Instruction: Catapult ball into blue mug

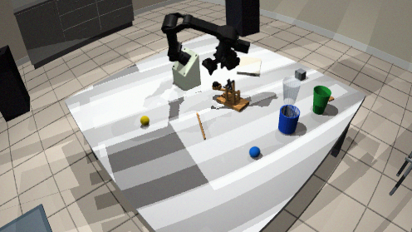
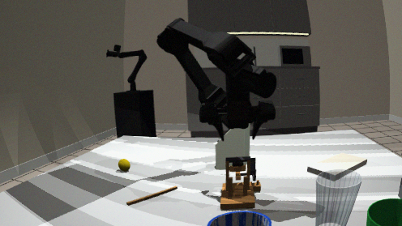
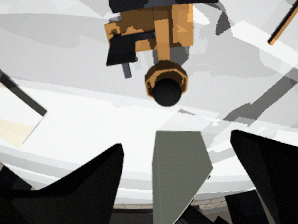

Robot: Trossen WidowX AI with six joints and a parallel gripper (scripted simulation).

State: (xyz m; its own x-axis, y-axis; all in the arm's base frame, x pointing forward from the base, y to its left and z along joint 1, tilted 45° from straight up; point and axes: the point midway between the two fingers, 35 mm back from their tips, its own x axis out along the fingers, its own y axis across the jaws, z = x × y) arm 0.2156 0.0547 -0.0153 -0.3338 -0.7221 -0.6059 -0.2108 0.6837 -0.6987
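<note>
Right now the black ball is 7 cm below my gripper tip. From my gripper tip the other things lie so: wooden catapult 8 cm below, 6 cm ahead, 3 cm to the left; then pale slab 33 cm to the left, 12 cm below, 11 cm behind; then wooden stick 19 cm to the right, 14 cm ahead, 13 cm below.
</note>
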